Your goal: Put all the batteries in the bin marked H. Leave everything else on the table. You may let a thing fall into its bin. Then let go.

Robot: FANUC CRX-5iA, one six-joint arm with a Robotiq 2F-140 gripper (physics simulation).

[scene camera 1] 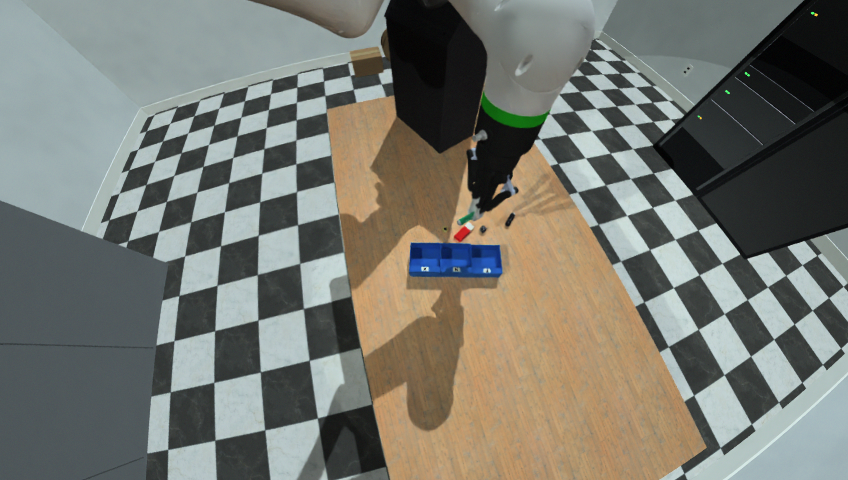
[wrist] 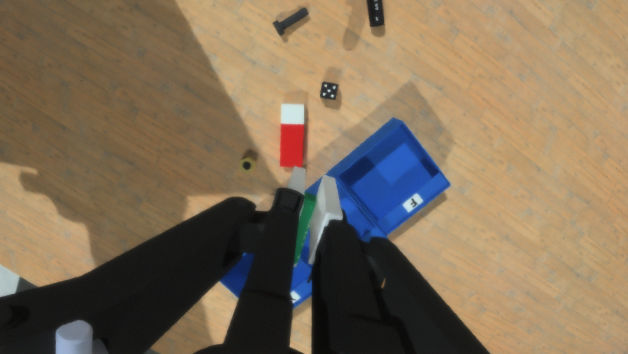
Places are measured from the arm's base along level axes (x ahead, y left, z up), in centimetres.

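Pixels of known places: gripper, between the fingertips: (scene camera 1: 474, 215) (wrist: 308, 191).
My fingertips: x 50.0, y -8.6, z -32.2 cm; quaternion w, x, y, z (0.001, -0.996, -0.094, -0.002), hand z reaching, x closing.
Ahead of a thing's pixels: the offset from my fingertips to its top centre.
My gripper (scene camera 1: 474, 209) (wrist: 308, 191) is shut on a green battery {dx +0.5, dy -2.6, dz +1.4 cm} (scene camera 1: 464, 218) (wrist: 304, 225) and holds it above the table, with the bins beneath and behind it in the wrist view. A black battery {dx -1.6, dy +16.4, dz -13.1 cm} (scene camera 1: 509, 220) (wrist: 376, 12) lies on the table, partly cut off at the top of the wrist view. Three joined blue bins stand in a row. The right bin {dx +5.6, dy -6.0, dz -9.9 cm} (wrist: 367, 146) is marked F in the wrist view. The middle bin (scene camera 1: 446, 272) has a small label that looks like H but is blurred; my fingers partly hide this bin in the wrist view.
A red and white eraser {dx -2.4, dy +0.5, dz -13.3 cm} (scene camera 1: 461, 233) (wrist: 292, 145) lies near the bins. A black die {dx -1.3, dy +6.4, dz -12.9 cm} (scene camera 1: 483, 228) (wrist: 329, 90), a small yellowish nut {dx -5.2, dy -4.6, dz -13.7 cm} (scene camera 1: 445, 228) (wrist: 247, 163) and a dark bolt {dx -7.8, dy +10.7, dz -13.2 cm} (wrist: 292, 21) lie on the table. The black robot pedestal (scene camera 1: 437, 77) stands behind.
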